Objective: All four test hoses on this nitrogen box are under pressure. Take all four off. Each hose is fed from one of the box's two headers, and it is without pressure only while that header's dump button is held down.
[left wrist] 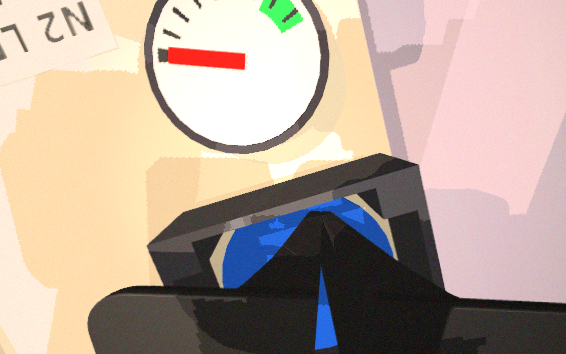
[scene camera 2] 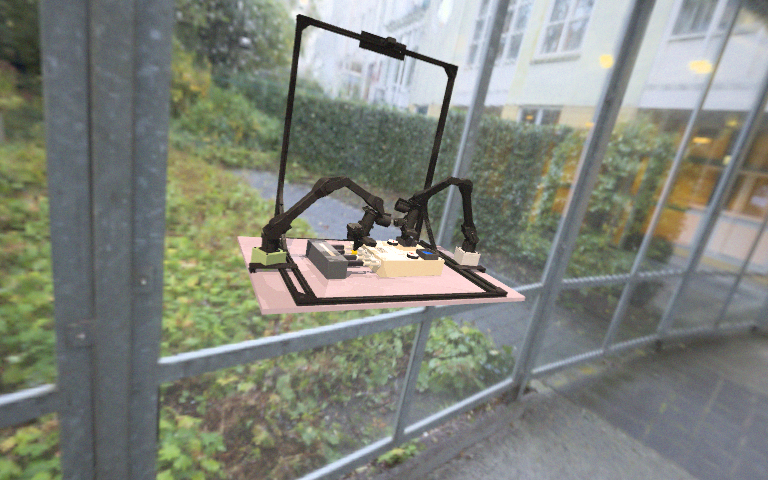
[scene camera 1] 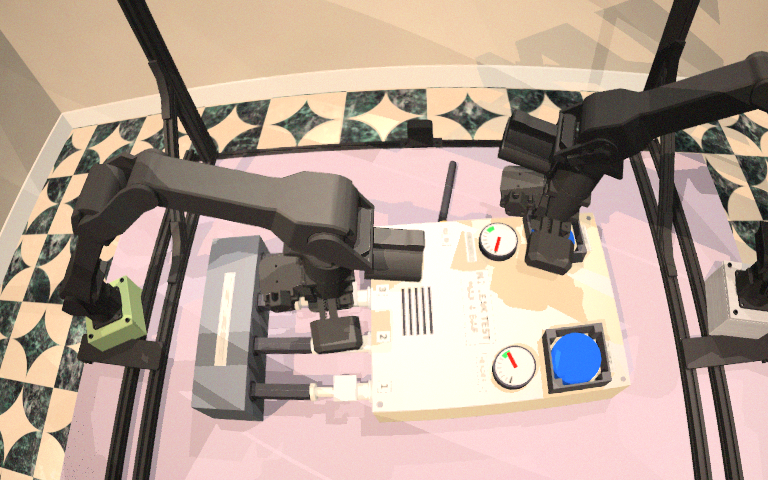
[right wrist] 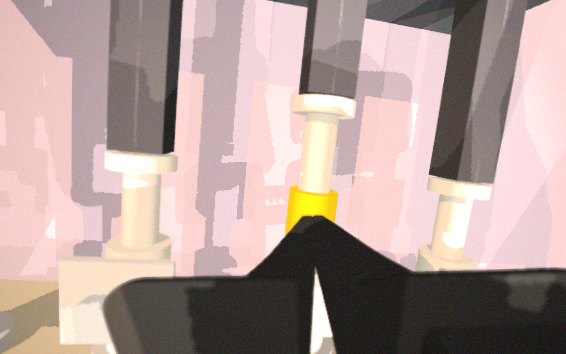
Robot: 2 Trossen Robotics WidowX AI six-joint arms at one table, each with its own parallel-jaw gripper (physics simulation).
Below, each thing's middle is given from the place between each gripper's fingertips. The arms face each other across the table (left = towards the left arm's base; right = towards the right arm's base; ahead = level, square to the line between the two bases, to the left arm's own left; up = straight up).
Labels:
I see the grey manifold block [scene camera 1: 226,364] 4 cm ahead of my right hand, 15 cm to the right of it and 2 cm below it.
My left gripper is now 130 mm short of the grey manifold block, 460 mm to the left of it and 40 mm above it.

